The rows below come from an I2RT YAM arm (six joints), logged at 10 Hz.
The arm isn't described. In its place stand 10 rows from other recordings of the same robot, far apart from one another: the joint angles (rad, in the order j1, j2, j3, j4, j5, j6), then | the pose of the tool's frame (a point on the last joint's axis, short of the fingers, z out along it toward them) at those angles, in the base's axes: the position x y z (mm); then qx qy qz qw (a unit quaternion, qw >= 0).
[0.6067 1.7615 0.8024 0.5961 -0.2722 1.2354] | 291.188 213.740 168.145 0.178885 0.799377 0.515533 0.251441
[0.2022 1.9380 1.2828 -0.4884 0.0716 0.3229] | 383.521 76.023 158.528 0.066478 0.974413 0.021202 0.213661
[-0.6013 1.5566 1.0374 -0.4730 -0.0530 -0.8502] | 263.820 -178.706 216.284 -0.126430 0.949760 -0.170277 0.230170
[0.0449 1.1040 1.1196 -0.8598 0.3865 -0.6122] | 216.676 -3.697 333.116 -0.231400 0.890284 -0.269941 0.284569
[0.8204 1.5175 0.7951 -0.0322 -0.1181 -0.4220] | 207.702 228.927 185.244 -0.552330 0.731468 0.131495 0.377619
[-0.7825 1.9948 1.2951 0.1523 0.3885 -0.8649] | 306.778 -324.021 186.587 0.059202 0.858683 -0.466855 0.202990
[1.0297 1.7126 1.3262 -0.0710 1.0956 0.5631] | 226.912 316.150 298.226 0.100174 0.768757 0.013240 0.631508
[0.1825 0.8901 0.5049 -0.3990 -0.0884 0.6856] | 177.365 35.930 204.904 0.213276 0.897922 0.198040 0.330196
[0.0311 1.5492 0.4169 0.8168 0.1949 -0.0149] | 276.274 1.697 147.296 0.038595 0.806672 -0.074016 0.585075
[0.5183 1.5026 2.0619 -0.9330 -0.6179 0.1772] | 227.578 153.532 520.132 -0.302414 0.746543 0.419084 0.419032
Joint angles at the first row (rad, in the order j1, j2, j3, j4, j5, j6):
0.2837 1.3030 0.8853 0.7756 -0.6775 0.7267
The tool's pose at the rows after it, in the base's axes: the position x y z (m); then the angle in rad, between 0 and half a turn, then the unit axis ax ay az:
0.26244 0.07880 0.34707 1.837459 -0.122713 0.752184 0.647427
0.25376 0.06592 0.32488 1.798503 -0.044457 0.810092 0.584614
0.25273 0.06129 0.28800 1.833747 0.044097 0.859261 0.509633
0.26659 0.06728 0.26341 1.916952 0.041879 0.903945 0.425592
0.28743 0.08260 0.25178 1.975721 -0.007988 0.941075 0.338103
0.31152 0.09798 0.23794 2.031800 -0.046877 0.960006 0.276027
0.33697 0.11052 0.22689 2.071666 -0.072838 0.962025 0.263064
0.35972 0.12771 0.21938 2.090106 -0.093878 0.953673 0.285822
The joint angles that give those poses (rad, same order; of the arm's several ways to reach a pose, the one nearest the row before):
0.2159 1.2160 0.7856 0.7640 -0.6221 0.7409
0.1904 1.1497 0.6993 0.6709 -0.4884 0.6842
0.1919 1.1465 0.6095 0.6085 -0.3429 0.6622
0.2106 1.2254 0.6306 0.4939 -0.2865 0.5624
0.2536 1.3365 0.7214 0.3721 -0.2222 0.4108
0.2862 1.4677 0.8151 0.3060 -0.1710 0.3088
0.2990 1.5946 0.9090 0.2915 -0.1798 0.2680
0.3210 1.7082 0.9992 0.3159 -0.2175 0.2704

